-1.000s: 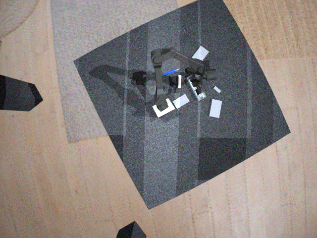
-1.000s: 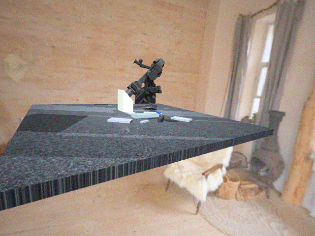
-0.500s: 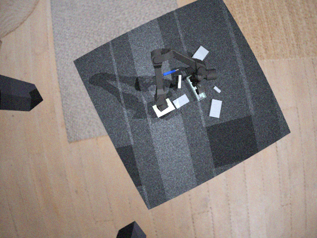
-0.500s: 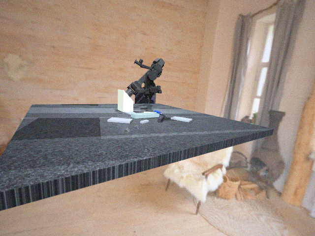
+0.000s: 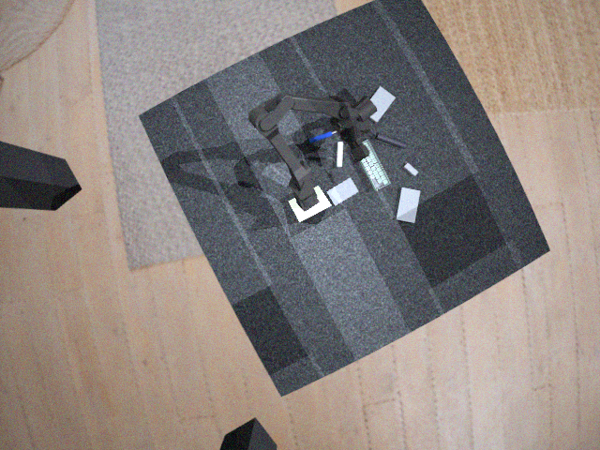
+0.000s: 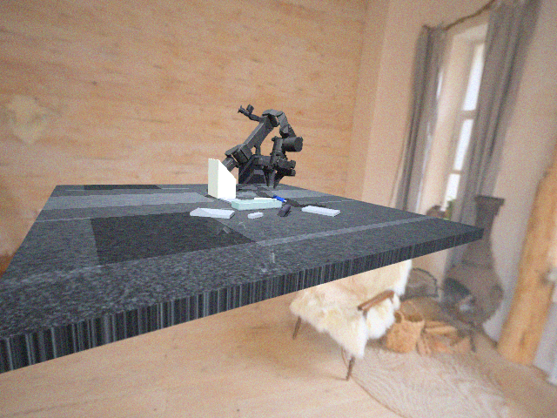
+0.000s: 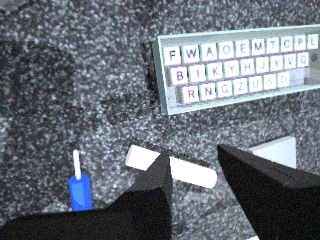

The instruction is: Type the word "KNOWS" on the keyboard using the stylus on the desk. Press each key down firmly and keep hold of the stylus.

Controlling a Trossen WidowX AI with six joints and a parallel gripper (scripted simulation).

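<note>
The blue stylus lies 9 cm to the left of my gripper tip, 6 cm below it and 3 cm behind it. The rest, counted from my gripper tip: thin white tip (9 cm to the left, 6 cm below); then dark cylinder (16 cm ahead, 6 cm to the right, 6 cm below); then white stick (6 cm below, 4 cm behind).
</note>
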